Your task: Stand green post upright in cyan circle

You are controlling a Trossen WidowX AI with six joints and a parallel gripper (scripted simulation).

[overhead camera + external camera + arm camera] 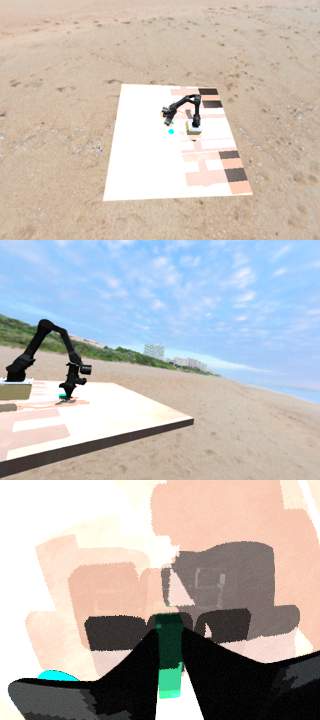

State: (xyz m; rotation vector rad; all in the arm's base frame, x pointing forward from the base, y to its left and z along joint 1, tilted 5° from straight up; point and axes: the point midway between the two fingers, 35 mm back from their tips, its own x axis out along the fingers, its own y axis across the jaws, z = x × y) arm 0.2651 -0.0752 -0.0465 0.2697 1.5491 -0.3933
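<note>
Right now my gripper tip is 12 cm to the right of the cyan circle, 2 cm past it and 1 cm above it. Also, from my gripper tip: green post 2 cm behind, 1 cm to the left.
</note>
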